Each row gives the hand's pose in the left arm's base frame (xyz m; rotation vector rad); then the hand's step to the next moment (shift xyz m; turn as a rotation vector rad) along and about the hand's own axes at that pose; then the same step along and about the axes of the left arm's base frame.
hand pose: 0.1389 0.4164 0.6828 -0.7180 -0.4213 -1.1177
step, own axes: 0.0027 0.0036 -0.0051 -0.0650 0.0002 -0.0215
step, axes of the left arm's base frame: 0.0042 -0.0045 -0.0030 -0.0264 0.0278 -0.0567
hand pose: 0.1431 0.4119 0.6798 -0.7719 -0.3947 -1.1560
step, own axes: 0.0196 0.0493 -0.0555 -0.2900 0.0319 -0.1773
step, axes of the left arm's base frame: 0.0471 -0.0437 -0.0421 -0.0976 0.0714 -0.3193
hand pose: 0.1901 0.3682 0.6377 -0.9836 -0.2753 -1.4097
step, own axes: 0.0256 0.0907 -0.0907 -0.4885 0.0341 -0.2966
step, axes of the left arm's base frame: 0.0527 -0.0945 -0.0734 -0.1813 0.1245 -0.5286
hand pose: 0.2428 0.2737 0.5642 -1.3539 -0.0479 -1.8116
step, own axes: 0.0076 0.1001 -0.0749 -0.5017 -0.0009 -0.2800
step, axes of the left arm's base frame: 0.0059 -0.1049 -0.0682 -0.1902 0.1628 -0.5171
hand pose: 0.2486 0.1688 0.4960 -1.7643 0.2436 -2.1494
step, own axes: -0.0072 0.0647 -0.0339 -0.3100 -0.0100 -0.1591
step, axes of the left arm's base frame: -0.0217 -0.0601 -0.0362 -0.1055 0.1105 -0.3133
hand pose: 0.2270 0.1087 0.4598 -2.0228 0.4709 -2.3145
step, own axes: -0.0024 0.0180 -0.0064 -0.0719 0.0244 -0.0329
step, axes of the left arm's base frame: -0.0090 -0.0153 -0.0074 -0.0252 -0.0007 -0.0788
